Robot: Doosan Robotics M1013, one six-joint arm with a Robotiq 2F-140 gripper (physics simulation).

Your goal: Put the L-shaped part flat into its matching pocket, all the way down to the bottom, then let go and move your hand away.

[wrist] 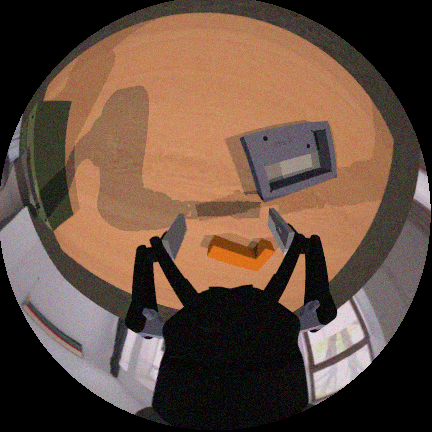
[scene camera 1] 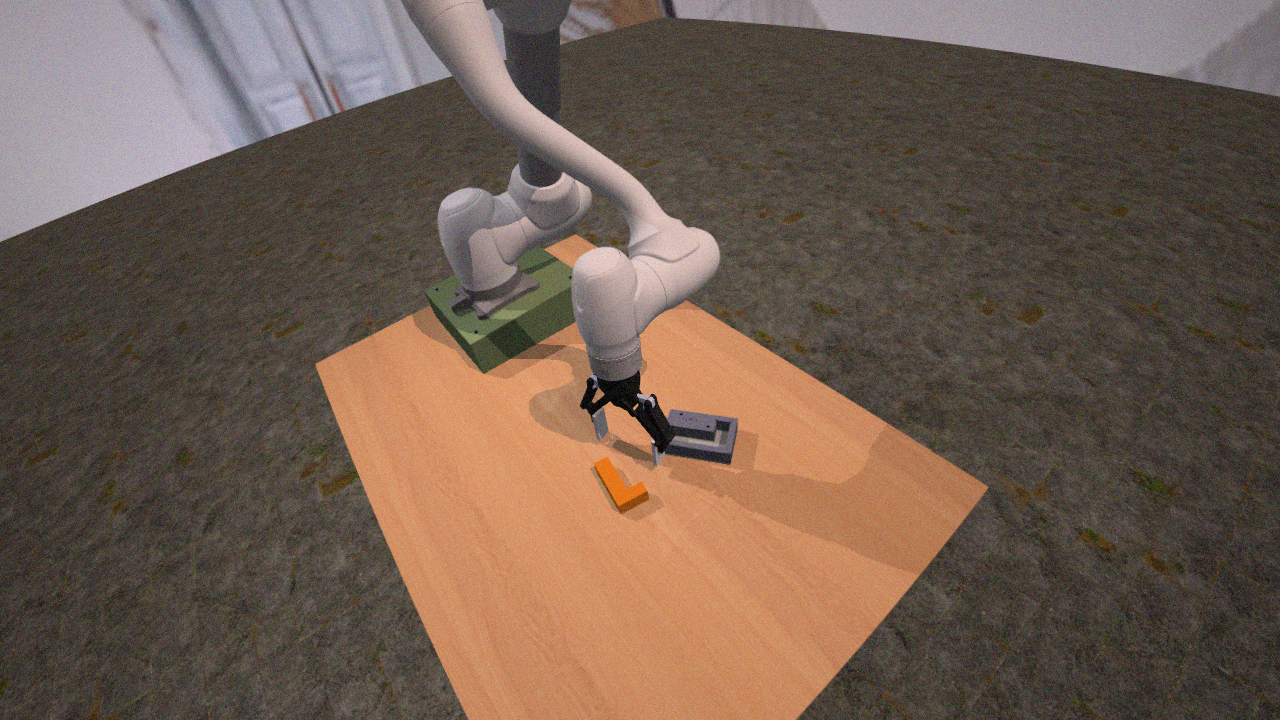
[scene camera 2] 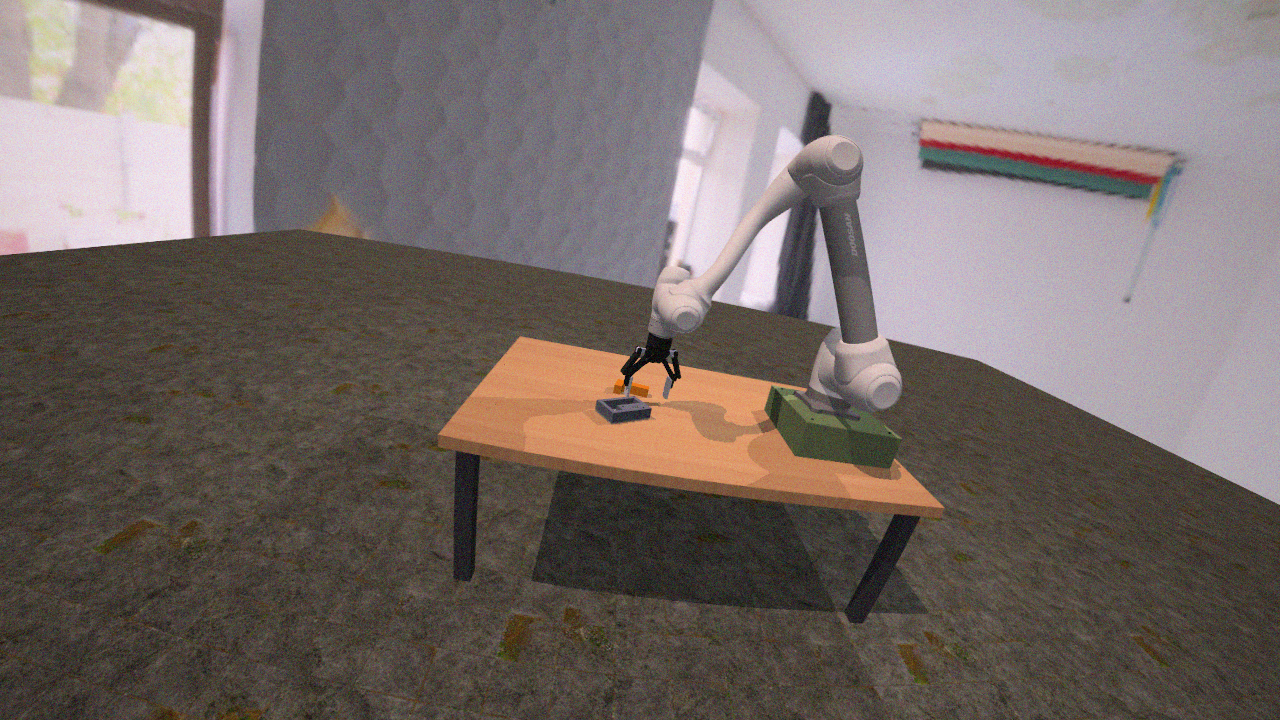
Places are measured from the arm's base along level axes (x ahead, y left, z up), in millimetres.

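Pixels of known places: gripper, fingertip midpoint: (wrist: 226, 219) (scene camera 1: 630, 447) (scene camera 2: 645, 396); arm's base, origin of the base link: (scene camera 1: 497, 290) (scene camera 2: 825, 406).
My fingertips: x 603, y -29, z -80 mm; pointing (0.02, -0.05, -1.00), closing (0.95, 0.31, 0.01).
Ahead of a thing's pixels: the offset from my fingertips to its top centre. Level surfaces: height alone.
The orange L-shaped part {44 mm ahead, 59 mm right, 6 mm up} (scene camera 1: 616, 488) (scene camera 2: 641, 390) (wrist: 232, 255) lies flat on the table, apart from the grey-blue block {72 mm ahead, 121 mm left, 13 mm up} (scene camera 1: 691, 418) (scene camera 2: 630, 416) (wrist: 280, 143) that has the L-shaped pocket. The pocket is empty, and its pale floor shows in the wrist view. My gripper (scene camera 1: 630, 449) (scene camera 2: 648, 394) (wrist: 226, 219) is wide open and holds nothing. It hangs above the table, beside the block. In the wrist view the part shows below the fingertips, between the two spread fingers. In scene camera 2 a finger partly hides the part, which lies behind the block.
The wooden table {23 mm down} (scene camera 1: 537, 573) (scene camera 2: 528, 411) (wrist: 200, 60) carries the green base box (scene camera 1: 537, 328) (scene camera 2: 832, 443) (wrist: 54, 135) under the arm. The base box stands well away from the part and the block. Shadows of the arm fall across the table top.
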